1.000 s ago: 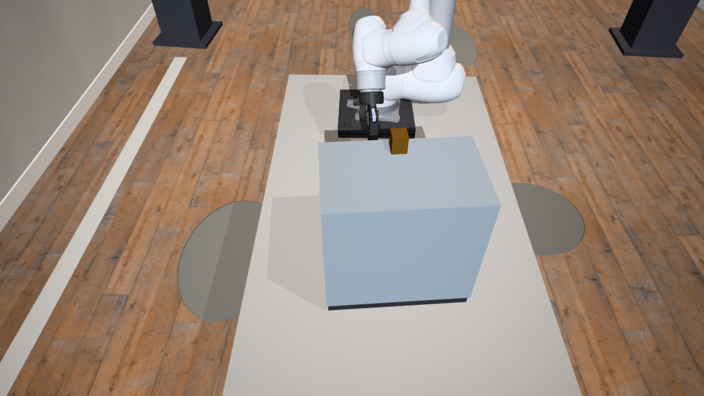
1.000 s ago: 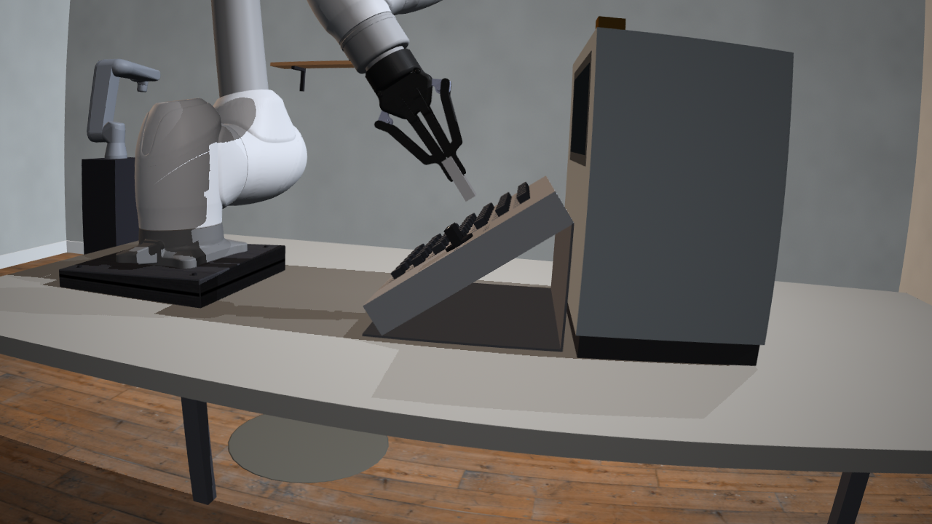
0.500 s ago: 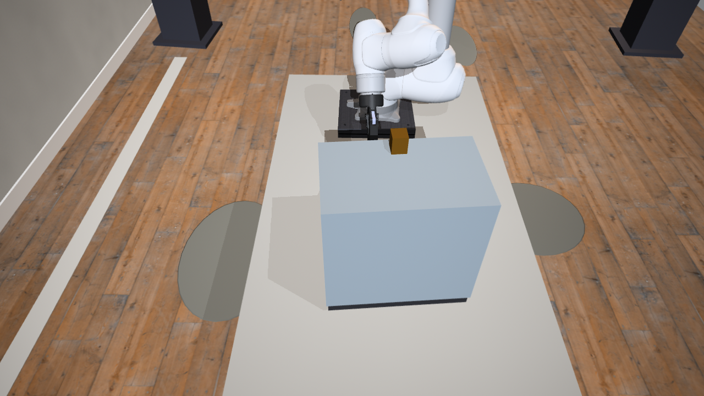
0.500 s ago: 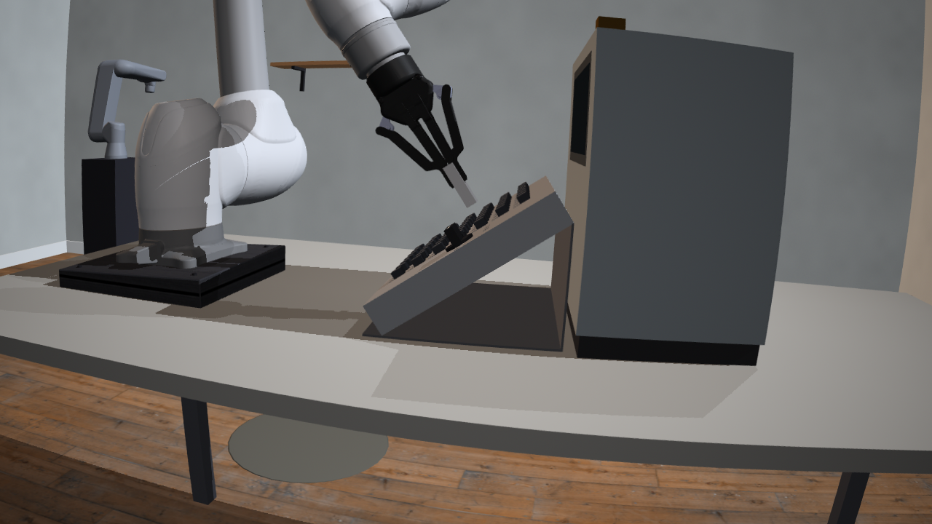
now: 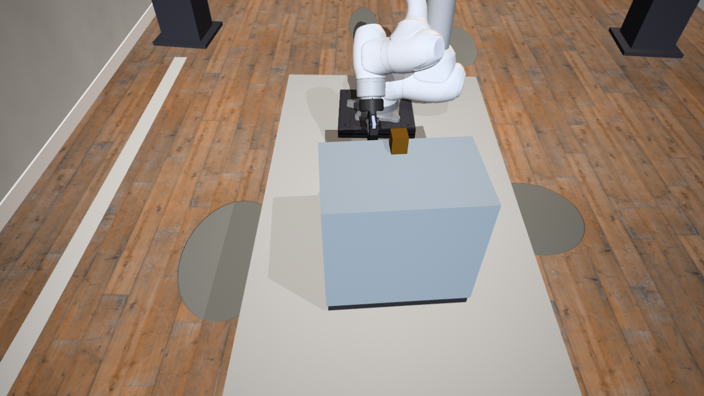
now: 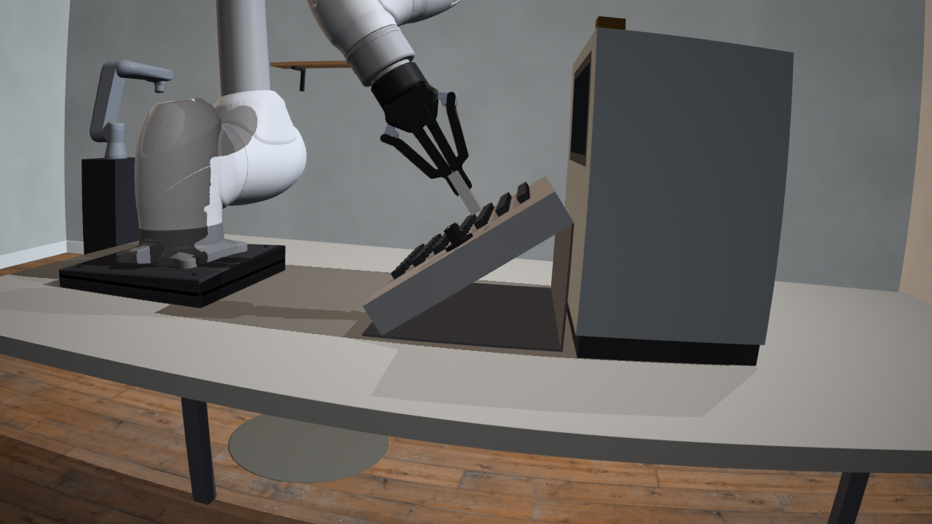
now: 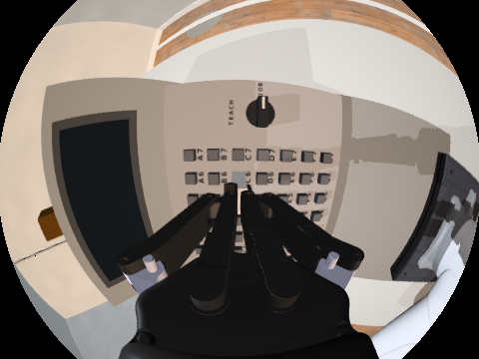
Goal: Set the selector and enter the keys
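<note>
Right now the key is 5 cm behind my hand, 9 cm to the left of it and 8 cm below it. Round my hand: black selector knob (1 cm ahead, 10 cm to the right, 5 cm below); sloped keypad panel (2 cm ahead, 2 cm to the left, 9 cm below).
</note>
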